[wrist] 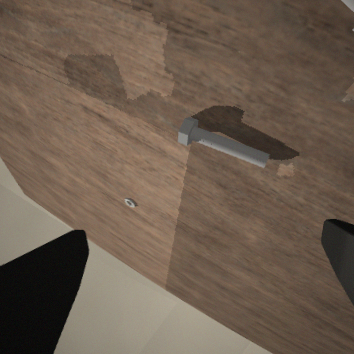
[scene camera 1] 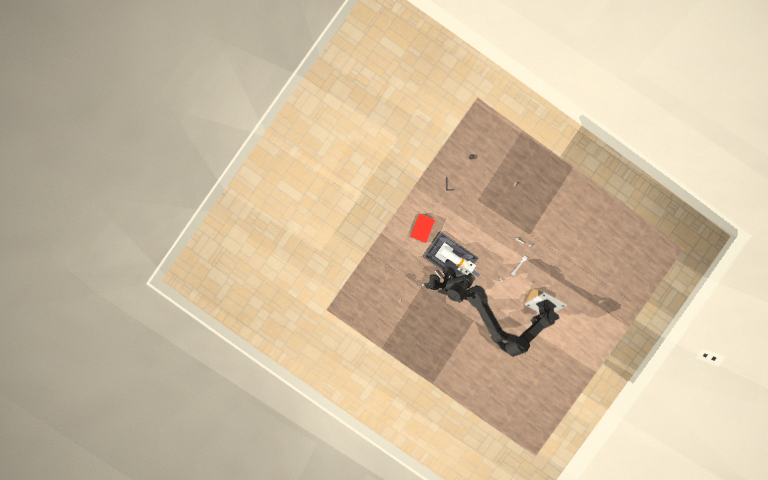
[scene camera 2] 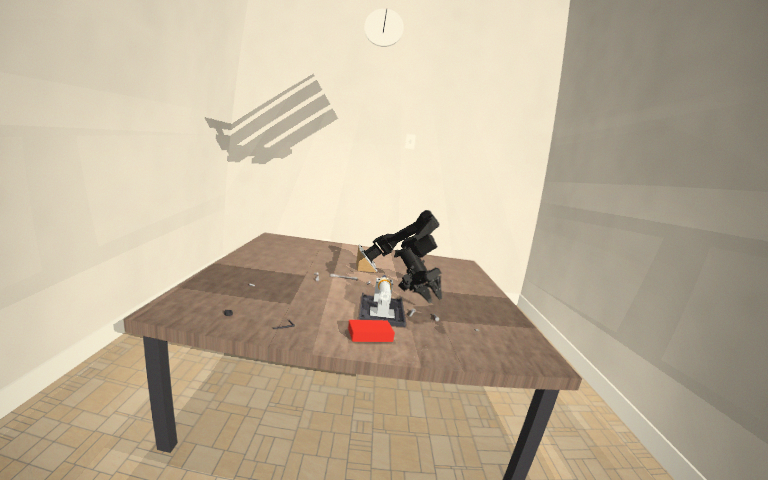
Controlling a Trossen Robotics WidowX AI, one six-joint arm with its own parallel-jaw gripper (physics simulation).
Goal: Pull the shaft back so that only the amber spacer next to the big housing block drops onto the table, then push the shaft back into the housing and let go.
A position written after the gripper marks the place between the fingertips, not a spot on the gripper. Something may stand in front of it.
The gripper (scene camera 2: 435,301) is open and holds nothing. Also in view: a red block (scene camera 2: 360,330).
The gripper is seen too in the wrist view (wrist: 205,236). The wrist view misses the red block: it is out of frame.
